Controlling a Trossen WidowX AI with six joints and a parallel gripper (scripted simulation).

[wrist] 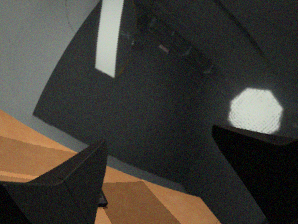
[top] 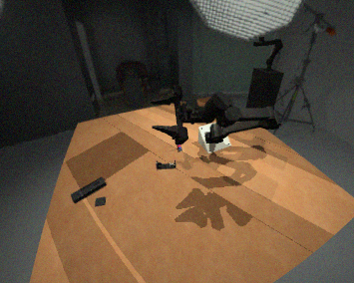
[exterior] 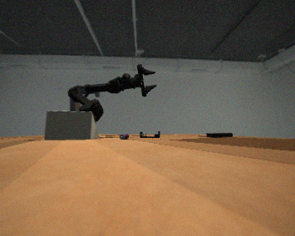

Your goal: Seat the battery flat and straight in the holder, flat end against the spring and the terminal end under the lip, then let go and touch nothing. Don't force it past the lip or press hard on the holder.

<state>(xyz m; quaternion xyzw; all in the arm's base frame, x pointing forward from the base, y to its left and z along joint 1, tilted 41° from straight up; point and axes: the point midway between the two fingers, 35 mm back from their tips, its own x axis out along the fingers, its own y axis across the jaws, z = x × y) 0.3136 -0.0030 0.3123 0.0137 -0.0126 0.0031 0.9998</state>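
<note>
Now: the battery 130 mm behind my gripper tip, 220 mm to the right of it and 330 mm below it. Round my gripper tip: small black square: 280 mm ahead, 40 mm to the left, 340 mm below; then long black bar: 340 mm ahead, 30 mm to the right, 330 mm below.
</note>
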